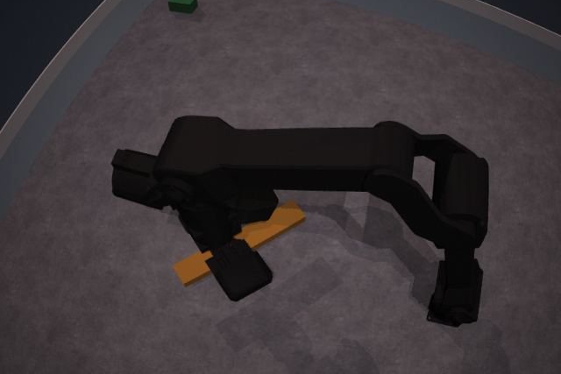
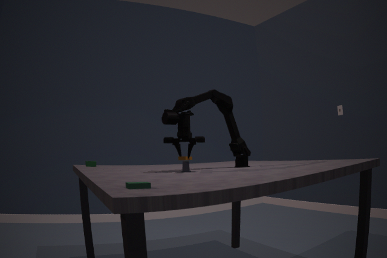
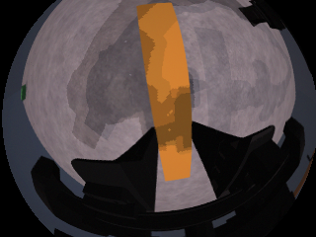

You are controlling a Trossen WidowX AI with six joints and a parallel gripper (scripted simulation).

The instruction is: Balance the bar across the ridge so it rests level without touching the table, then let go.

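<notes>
Now: the orange bar 2 cm behind my gripper tip and 2 cm to the right of it. The rest, counted from my gripper tip: flat green block (37 cm ahead, 46 cm to the left, 6 cm below).
</notes>
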